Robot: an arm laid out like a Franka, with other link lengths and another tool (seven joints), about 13 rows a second.
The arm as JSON. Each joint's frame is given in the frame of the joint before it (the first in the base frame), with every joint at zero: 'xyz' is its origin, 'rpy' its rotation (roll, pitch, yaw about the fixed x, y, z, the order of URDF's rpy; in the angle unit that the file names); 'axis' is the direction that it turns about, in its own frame. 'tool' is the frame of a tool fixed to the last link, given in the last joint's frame.
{
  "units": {
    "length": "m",
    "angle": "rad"
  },
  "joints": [
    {
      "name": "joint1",
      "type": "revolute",
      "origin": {
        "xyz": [
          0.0,
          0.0,
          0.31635
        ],
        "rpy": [
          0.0,
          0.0,
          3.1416
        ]
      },
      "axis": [
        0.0,
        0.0,
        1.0
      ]
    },
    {
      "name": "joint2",
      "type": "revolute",
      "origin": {
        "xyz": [
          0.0,
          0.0,
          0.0
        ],
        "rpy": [
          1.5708,
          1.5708,
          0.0
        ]
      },
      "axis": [
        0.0,
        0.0,
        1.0
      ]
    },
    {
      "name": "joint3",
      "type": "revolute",
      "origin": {
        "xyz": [
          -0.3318,
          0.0,
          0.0
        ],
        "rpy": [
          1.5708,
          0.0,
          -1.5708
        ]
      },
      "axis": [
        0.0,
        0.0,
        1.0
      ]
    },
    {
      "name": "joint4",
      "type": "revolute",
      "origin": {
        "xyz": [
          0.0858,
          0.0,
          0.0
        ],
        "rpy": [
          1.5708,
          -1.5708,
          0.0
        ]
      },
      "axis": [
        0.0,
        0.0,
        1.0
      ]
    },
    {
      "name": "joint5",
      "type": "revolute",
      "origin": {
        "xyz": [
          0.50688,
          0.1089,
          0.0
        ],
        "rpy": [
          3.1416,
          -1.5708,
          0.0
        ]
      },
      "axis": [
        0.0,
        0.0,
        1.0
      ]
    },
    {
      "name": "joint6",
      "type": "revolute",
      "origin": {
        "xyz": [
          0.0,
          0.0,
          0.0
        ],
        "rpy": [
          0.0,
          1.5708,
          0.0
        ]
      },
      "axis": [
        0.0,
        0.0,
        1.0
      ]
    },
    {
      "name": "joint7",
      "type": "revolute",
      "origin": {
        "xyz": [
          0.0,
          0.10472,
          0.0
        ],
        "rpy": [
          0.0,
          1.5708,
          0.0
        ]
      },
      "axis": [
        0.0,
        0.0,
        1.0
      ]
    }
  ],
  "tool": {
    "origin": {
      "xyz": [
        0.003,
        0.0,
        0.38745
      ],
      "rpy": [
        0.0,
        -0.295,
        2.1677
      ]
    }
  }
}
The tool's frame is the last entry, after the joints.
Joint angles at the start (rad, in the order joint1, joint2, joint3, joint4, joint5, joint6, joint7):
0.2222 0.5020 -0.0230 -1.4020 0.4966 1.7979 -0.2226
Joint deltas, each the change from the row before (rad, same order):
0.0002 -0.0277 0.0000 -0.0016 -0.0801 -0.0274 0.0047
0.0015 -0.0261 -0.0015 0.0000 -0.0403 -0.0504 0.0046
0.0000 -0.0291 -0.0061 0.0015 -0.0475 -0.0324 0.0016
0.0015 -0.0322 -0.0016 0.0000 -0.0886 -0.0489 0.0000
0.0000 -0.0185 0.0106 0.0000 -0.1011 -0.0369 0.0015
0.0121 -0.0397 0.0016 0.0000 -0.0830 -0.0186 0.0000
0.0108 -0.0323 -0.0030 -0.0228 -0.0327 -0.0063 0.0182
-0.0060 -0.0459 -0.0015 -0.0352 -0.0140 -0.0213 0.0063
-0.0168 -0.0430 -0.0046 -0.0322 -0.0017 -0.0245 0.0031
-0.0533 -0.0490 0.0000 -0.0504 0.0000 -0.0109 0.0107
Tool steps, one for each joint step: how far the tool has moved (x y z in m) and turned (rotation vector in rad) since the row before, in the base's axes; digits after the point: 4 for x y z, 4 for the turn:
-0.0060 -0.0249 0.0088 -0.0707 -0.0136 0.0323
-0.0151 -0.0134 0.0134 -0.0373 0.0152 0.0257
-0.0050 -0.0208 0.0166 -0.0441 -0.0083 0.0159
-0.0115 -0.0329 0.0141 -0.0840 -0.0012 0.0333
-0.0088 -0.0314 0.0059 -0.0951 -0.0005 0.0358
-0.0001 -0.0217 0.0261 -0.0738 -0.0374 0.0301
-0.0068 -0.0085 0.0105 -0.0337 -0.0103 -0.0049
-0.0153 -0.0147 0.0129 -0.0161 0.0073 -0.0117
-0.0151 -0.0195 0.0119 -0.0049 0.0130 -0.0242
-0.0131 -0.0400 0.0059 -0.0025 0.0121 -0.0641

